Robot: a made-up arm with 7 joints.
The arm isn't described. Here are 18 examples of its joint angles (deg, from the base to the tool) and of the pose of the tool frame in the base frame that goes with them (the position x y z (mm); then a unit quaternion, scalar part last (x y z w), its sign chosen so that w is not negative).
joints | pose
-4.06 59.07 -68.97 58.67 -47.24 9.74 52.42 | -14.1 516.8 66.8 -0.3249 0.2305 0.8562 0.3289
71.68 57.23 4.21 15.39 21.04 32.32 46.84 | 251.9 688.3 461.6 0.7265 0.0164 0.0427 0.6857
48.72 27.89 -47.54 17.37 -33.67 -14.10 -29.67 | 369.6 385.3 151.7 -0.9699 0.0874 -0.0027 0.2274
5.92 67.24 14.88 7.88 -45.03 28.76 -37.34 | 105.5 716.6 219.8 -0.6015 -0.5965 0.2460 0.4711
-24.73 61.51 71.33 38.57 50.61 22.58 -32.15 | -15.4 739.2 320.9 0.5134 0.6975 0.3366 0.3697
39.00 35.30 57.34 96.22 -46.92 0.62 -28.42 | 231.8 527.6 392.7 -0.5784 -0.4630 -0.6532 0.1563
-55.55 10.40 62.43 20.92 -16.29 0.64 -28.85 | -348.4 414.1 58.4 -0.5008 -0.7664 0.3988 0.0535
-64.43 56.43 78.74 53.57 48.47 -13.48 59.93 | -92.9 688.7 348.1 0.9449 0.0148 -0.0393 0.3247
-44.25 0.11 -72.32 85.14 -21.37 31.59 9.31 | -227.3 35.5 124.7 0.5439 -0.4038 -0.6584 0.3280
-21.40 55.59 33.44 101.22 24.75 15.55 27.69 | 123.4 550.7 300.8 0.9539 -0.1181 -0.0933 0.2596
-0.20 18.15 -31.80 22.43 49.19 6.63 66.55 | 103.5 377.3 -60.7 0.4128 -0.0838 -0.4937 0.7608
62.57 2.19 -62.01 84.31 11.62 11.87 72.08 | 341.2 85.4 363.1 -0.4651 0.8050 0.3624 0.0661
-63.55 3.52 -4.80 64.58 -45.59 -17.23 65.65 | -309.6 192.3 68.2 0.3076 -0.3476 -0.7990 0.3822
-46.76 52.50 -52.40 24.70 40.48 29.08 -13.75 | -199.2 606.7 94.3 -0.4553 -0.4479 0.7410 0.2075
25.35 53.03 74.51 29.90 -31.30 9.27 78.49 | 157.0 696.0 304.6 0.8174 0.0279 -0.0668 0.5715
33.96 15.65 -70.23 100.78 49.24 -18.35 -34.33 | 266.3 191.4 198.3 0.6447 -0.3434 -0.0176 0.6828
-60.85 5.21 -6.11 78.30 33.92 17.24 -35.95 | -239.6 273.2 36.8 0.6092 0.5537 -0.4439 0.3540
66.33 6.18 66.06 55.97 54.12 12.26 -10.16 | 395.2 452.6 311.8 0.0977 0.0363 0.4447 0.8896
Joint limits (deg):
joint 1: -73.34..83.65
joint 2: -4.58..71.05
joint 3: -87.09..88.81
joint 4: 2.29..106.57
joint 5: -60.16..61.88
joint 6: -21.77..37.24
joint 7: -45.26..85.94
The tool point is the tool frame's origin. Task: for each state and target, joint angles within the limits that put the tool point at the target. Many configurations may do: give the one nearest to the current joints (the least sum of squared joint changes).
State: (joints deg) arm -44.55 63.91 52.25 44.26 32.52 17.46 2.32
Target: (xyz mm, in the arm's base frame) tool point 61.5 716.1 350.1
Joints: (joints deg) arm -43.00 69.60 56.45 48.23 33.05 15.48 2.40
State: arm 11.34 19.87 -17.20 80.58 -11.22 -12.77 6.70
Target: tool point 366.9 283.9 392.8
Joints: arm 55.14 16.97 -11.33 84.88 -9.75 -8.40 6.42
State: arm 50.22 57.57 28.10 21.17 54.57 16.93 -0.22
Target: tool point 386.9 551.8 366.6
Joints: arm 65.42 29.65 20.29 26.70 50.50 16.02 -0.04
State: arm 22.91 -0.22 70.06 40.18 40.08 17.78 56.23
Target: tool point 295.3 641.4 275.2
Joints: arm 55.26 39.89 56.66 12.26 34.85 37.24 49.92
